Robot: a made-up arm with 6 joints.
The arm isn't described. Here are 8 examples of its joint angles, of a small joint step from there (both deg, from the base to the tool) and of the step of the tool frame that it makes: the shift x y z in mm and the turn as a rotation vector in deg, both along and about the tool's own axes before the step.
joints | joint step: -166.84 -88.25 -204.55 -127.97 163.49 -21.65 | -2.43 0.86 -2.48 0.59 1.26 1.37
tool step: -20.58 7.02 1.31 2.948 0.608 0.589
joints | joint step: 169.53 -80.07 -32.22 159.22 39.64 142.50 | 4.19 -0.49 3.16 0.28 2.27 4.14
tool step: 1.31 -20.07 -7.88 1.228 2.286 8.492
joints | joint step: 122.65 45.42 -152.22 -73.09 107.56 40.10 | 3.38 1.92 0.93 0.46 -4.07 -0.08
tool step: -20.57 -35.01 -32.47 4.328 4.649 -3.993
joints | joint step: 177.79 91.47 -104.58 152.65 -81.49 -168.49 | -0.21 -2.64 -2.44 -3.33 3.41 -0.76
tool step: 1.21 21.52 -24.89 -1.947 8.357 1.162
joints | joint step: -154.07 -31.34 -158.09 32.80 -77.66 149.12 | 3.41 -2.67 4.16 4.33 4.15 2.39
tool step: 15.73 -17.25 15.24 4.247 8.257 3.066
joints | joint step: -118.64 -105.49 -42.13 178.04 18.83 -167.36 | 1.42 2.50 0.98 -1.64 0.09 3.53
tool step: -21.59 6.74 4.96 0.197 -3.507 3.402
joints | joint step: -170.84 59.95 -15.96 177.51 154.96 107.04 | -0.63 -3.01 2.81 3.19 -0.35 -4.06
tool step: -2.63 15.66 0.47 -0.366 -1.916 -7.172
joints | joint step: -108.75 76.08 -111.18 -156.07 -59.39 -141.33 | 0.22 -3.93 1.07 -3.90 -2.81 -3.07
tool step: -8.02 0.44 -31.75 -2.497 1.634 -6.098
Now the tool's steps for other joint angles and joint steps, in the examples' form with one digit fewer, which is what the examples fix.
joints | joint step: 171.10 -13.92 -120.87 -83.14 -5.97 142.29 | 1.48 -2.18 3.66 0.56 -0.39 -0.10
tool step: -6.6 -2.3 -7.6 -0.35 -1.87 1.65
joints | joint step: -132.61 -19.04 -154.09 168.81 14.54 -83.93 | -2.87 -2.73 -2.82 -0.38 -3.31 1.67
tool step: 2.1 -51.8 1.4 2.14 0.28 -1.78
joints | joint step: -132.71 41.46 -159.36 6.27 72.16 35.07 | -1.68 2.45 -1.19 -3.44 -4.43 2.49
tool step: 15.7 17.9 13.7 -1.68 5.32 2.54
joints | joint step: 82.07 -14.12 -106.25 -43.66 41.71 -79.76 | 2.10 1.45 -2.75 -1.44 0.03 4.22
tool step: 6.3 12.2 -5.5 -2.10 0.50 3.70
